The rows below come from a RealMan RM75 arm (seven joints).
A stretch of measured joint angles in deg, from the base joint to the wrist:
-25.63, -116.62, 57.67, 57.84, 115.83, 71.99, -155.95
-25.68, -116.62, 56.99, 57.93, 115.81, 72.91, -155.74
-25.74, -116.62, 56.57, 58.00, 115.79, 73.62, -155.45
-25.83, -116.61, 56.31, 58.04, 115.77, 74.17, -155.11
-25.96, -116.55, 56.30, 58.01, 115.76, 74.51, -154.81
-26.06, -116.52, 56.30, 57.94, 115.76, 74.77, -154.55
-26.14, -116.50, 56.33, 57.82, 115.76, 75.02, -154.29
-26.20, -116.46, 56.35, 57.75, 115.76, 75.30, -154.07
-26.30, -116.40, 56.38, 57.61, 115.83, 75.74, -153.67
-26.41, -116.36, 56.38, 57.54, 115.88, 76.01, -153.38
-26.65, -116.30, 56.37, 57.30, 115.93, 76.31, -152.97
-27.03, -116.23, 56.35, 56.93, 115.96, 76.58, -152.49
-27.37, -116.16, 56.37, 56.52, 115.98, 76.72, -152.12
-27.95, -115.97, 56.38, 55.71, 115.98, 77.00, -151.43
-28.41, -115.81, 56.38, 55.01, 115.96, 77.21, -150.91
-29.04, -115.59, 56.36, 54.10, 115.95, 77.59, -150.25
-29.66, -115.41, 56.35, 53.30, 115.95, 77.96, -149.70
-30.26, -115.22, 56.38, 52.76, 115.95, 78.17, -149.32
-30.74, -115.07, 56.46, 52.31, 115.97, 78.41, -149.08
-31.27, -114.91, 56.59, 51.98, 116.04, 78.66, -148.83
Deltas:
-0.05, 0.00, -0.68, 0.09, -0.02, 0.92, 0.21
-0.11, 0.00, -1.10, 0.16, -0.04, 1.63, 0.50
-0.20, 0.01, -1.36, 0.20, -0.06, 2.18, 0.84
-0.33, 0.07, -1.37, 0.17, -0.07, 2.52, 1.14
-0.43, 0.10, -1.37, 0.10, -0.07, 2.78, 1.40
-0.51, 0.12, -1.34, -0.02, -0.07, 3.03, 1.66
-0.57, 0.16, -1.32, -0.09, -0.07, 3.31, 1.88
-0.67, 0.22, -1.29, -0.23, 0.00, 3.75, 2.28
-0.78, 0.26, -1.29, -0.30, 0.05, 4.02, 2.57
-1.02, 0.32, -1.30, -0.54, 0.10, 4.32, 2.98
-1.40, 0.39, -1.32, -0.91, 0.13, 4.59, 3.46
-1.74, 0.46, -1.30, -1.32, 0.15, 4.73, 3.83
-2.32, 0.65, -1.29, -2.13, 0.15, 5.01, 4.52
-2.78, 0.81, -1.29, -2.83, 0.13, 5.22, 5.04
-3.41, 1.03, -1.31, -3.74, 0.12, 5.60, 5.70
-4.03, 1.21, -1.32, -4.54, 0.12, 5.97, 6.25
-4.63, 1.40, -1.29, -5.08, 0.12, 6.18, 6.63
-5.11, 1.55, -1.21, -5.53, 0.14, 6.42, 6.87
-5.64, 1.71, -1.08, -5.86, 0.21, 6.67, 7.12

